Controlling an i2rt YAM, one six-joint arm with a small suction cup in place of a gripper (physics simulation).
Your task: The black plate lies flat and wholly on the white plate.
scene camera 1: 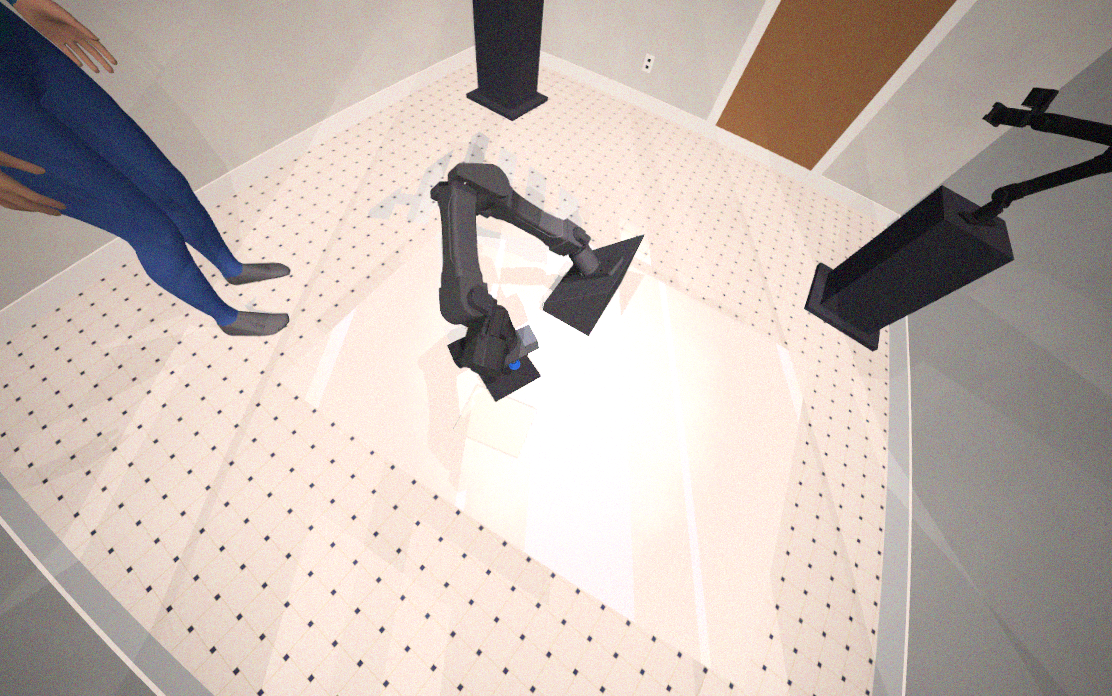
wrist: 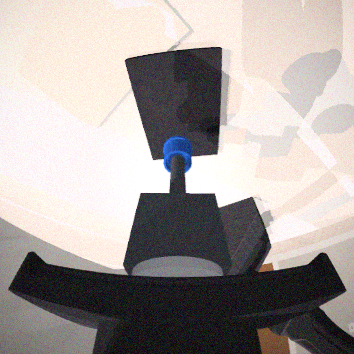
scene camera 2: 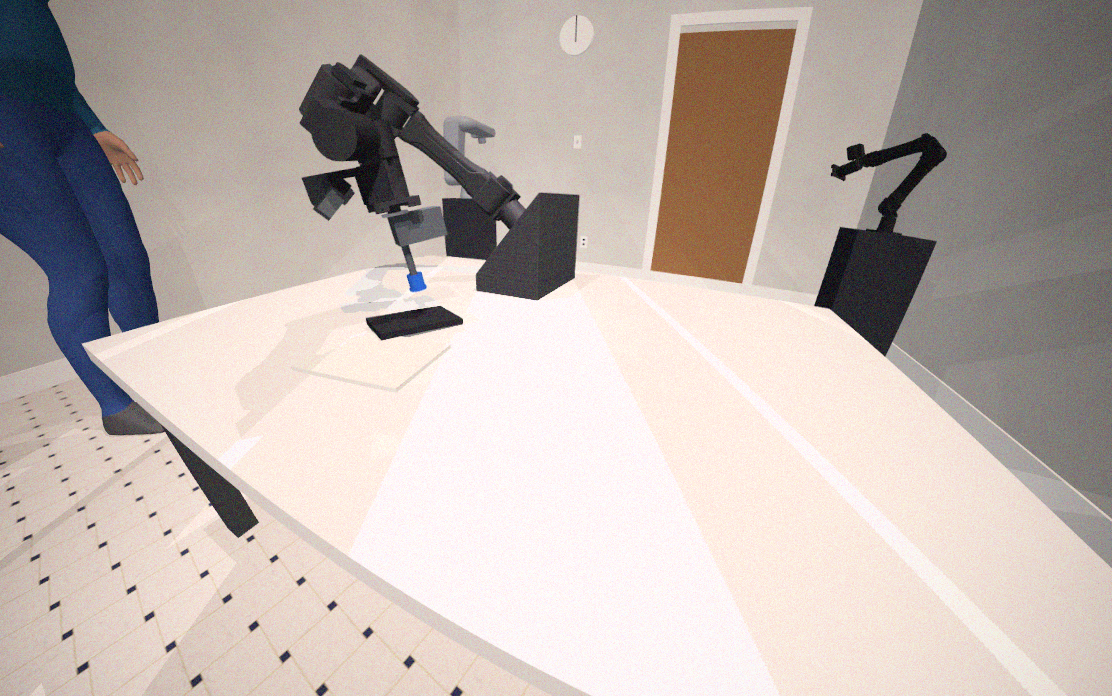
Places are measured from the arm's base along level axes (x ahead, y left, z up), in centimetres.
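Where they show: hand, its tool point: (scene camera 1: 514, 364) (wrist: 177, 148) (scene camera 2: 418, 288); arm's base, origin of its link: (scene camera 1: 591, 270) (scene camera 2: 528, 231).
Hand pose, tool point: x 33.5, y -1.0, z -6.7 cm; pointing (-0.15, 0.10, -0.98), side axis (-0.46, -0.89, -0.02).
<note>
Each offset is from my tool point to the centre of the thing.
The black plate @(dy -0.8, dx +1.2, dz -5.5 cm) (scene camera 1: 518, 382) (scene camera 2: 415, 322) (wrist: 200, 90) lies on the far side of the white plate @(dy +4.3, dx +12.8, dz -6.1 cm) (scene camera 1: 498, 422) (scene camera 2: 375, 367) (wrist: 95, 70). One part of it covers an edge of the white plate, and the rest extends past that edge over the table. Whether it is slightly tilted is hard to tell. My gripper, a blue suction cup (scene camera 1: 514, 365) (scene camera 2: 416, 282) (wrist: 177, 152) on a thin rod, is open. It holds nothing and hangs above the black plate, with a gap visible in scene camera 2. The arm hides part of the black plate in scene camera 1.
The arm's dark wedge-shaped base (scene camera 1: 592, 287) (scene camera 2: 533, 246) stands on the table behind the plates. A person (scene camera 1: 123, 180) (scene camera 2: 69, 205) stands at the left side of the table. Another arm on a black pedestal (scene camera 1: 915, 266) (scene camera 2: 878, 283) stands beyond the table at the right.
</note>
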